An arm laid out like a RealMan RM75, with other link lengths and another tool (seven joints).
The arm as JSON. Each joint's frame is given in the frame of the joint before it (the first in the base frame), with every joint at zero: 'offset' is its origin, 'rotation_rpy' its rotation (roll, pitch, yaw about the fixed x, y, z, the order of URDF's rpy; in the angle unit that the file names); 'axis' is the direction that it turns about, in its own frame. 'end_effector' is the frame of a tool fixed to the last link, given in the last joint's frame.
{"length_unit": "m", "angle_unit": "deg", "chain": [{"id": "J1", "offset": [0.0, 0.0, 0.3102], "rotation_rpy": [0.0, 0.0, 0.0], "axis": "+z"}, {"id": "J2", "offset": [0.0, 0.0, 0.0], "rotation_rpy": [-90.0, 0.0, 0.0], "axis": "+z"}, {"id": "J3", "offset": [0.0, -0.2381, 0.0], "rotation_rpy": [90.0, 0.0, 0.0], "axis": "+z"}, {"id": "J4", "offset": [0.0, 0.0, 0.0], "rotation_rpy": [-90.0, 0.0, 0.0], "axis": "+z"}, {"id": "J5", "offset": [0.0, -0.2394, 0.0], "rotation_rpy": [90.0, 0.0, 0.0], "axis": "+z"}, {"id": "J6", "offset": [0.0, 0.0, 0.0], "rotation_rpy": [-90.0, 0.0, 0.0], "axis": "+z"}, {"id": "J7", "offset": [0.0, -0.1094, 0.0], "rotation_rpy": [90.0, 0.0, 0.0], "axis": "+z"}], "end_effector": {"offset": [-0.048, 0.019, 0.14], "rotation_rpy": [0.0, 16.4, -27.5]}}
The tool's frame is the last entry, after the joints.
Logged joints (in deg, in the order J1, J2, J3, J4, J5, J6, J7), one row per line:
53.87, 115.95, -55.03, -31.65, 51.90, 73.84, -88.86
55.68, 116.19, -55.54, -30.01, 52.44, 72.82, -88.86
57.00, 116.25, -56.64, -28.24, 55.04, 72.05, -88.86
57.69, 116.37, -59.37, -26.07, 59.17, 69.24, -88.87
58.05, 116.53, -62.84, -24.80, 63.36, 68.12, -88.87
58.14, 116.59, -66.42, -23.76, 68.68, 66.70, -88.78
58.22, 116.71, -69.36, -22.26, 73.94, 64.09, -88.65
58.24, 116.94, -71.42, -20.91, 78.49, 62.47, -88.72
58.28, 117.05, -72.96, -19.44, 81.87, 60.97, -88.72
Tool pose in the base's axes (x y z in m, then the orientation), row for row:
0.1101, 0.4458, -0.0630, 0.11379, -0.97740, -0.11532, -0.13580
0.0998, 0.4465, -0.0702, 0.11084, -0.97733, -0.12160, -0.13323
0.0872, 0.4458, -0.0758, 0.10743, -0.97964, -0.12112, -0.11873
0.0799, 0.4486, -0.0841, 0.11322, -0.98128, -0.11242, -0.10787
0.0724, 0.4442, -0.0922, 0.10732, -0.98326, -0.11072, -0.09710
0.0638, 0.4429, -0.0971, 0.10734, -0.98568, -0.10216, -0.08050
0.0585, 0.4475, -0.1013, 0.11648, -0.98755, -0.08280, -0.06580
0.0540, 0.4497, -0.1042, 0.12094, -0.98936, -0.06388, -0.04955
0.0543, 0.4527, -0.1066, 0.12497, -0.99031, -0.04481, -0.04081
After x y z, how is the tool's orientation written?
As a quaternion, w x y z.
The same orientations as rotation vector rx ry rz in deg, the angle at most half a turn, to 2 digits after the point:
-164.23, -19.38, -22.82
-164.49, -20.47, -22.42
-165.21, -20.43, -20.02
-164.93, -18.90, -18.13
-165.83, -18.67, -16.38
-166.24, -17.23, -13.58
-165.67, -13.89, -11.04
-165.56, -10.69, -8.29
-165.33, -7.48, -6.81

